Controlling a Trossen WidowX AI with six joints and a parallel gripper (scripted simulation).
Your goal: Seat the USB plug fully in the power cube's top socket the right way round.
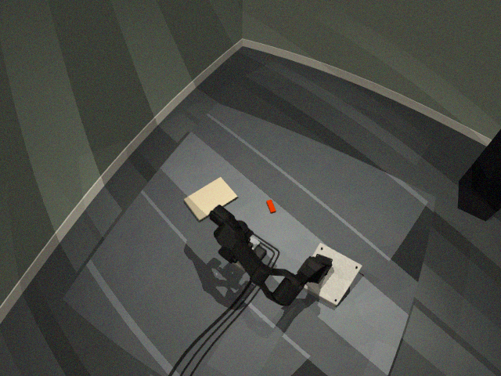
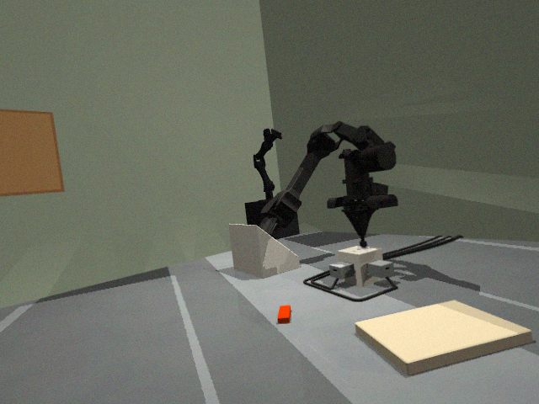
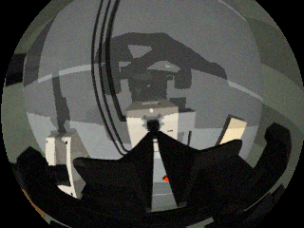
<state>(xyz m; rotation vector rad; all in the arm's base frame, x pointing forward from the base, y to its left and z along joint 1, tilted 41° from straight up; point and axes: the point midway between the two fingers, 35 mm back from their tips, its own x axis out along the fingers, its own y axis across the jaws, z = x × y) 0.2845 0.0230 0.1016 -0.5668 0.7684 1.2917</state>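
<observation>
Right now the dark USB plug is 2 cm below my gripper tip. Round my gripper tip: flat beige slab: 25 cm ahead, 20 cm to the right, 10 cm below.
</observation>
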